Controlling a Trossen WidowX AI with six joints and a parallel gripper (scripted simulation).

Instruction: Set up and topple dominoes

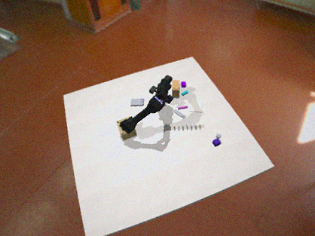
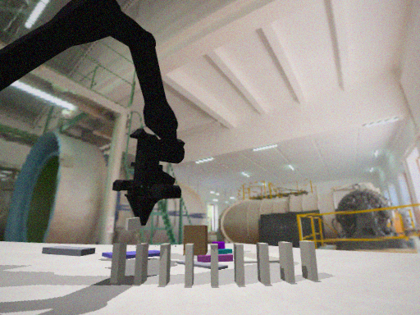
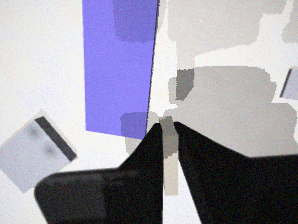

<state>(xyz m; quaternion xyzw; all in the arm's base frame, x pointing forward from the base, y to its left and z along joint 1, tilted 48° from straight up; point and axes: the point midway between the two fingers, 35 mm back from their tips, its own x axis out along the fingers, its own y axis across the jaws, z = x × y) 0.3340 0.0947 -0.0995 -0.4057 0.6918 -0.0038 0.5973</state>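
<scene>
My gripper tip is now 7 cm to the right of the purple tile and 7 cm above it. From my gripper tip the other things lie so: magenta bar 15 cm ahead, 9 cm to the right, 7 cm below; then tan block 18 cm ahead, 10 cm to the left, 4 cm below; then grey bar 13 cm to the right, 10 cm ahead, 8 cm below.
</scene>
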